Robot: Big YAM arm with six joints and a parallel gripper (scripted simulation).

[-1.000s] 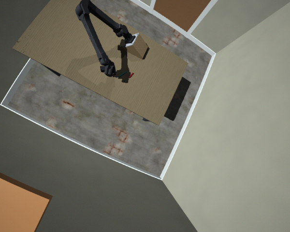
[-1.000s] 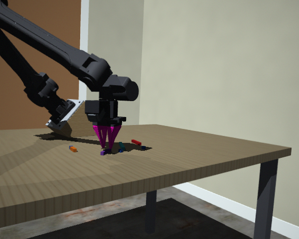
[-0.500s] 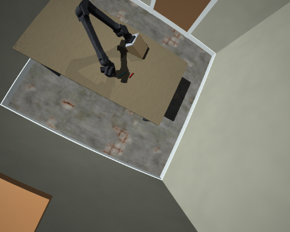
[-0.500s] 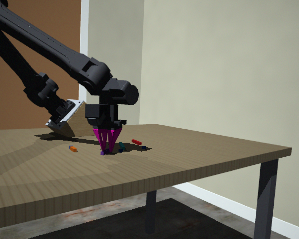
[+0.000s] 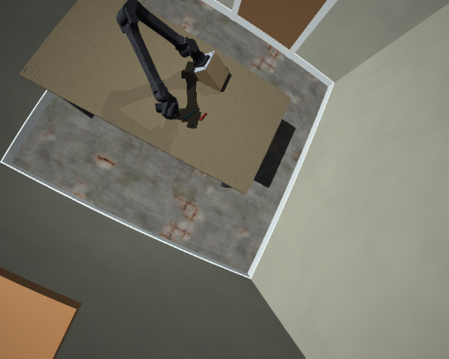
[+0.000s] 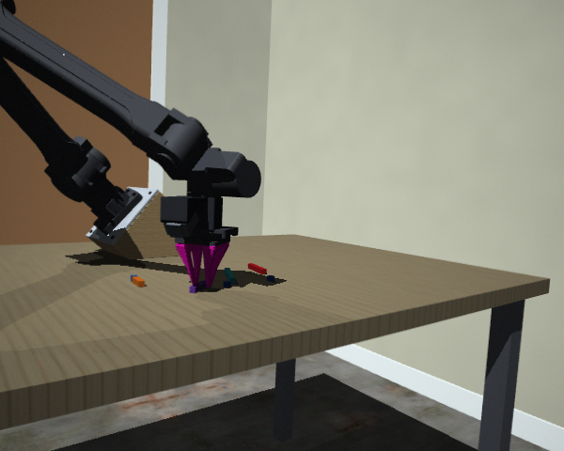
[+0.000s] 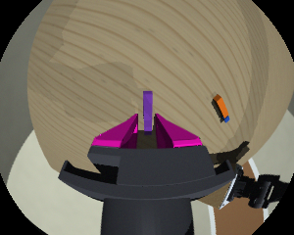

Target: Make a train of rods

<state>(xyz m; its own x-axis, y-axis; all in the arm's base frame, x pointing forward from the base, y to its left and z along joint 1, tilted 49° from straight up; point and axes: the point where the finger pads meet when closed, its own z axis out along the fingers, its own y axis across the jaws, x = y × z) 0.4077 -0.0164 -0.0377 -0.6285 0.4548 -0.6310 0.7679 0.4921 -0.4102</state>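
The purple rod lies 10 mm below my hand. Round my hand: turquoise rod: 60 mm behind, 90 mm to the left, 10 mm below; then red rod: 100 mm behind, 170 mm to the left, 10 mm below; then orange rod: 70 mm behind, 80 mm to the right, 10 mm below.
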